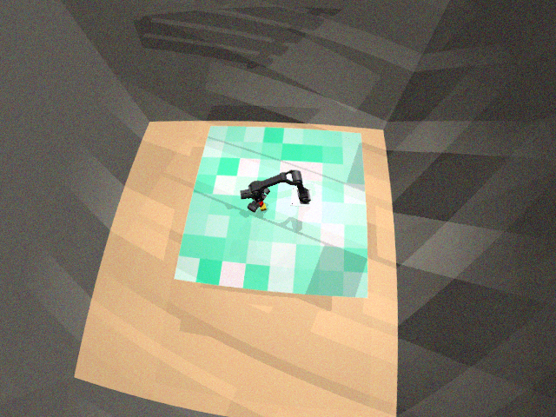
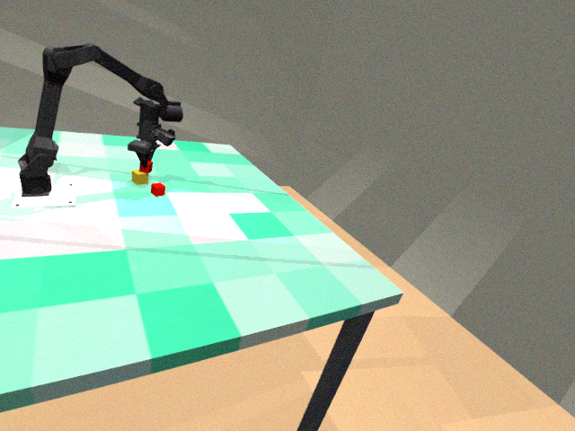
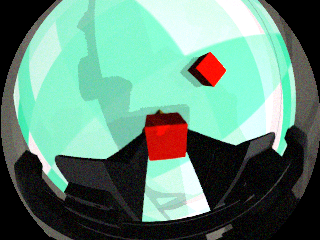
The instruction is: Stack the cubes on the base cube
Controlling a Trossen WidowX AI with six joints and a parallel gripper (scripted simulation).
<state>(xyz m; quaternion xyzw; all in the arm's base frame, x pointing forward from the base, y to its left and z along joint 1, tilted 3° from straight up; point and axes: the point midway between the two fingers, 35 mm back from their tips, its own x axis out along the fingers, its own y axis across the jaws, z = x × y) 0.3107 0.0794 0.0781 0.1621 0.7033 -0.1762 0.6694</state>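
Now: the yellow cube 2 cm behind my gripper tip, 1 cm to the left of it and 4 cm below it.
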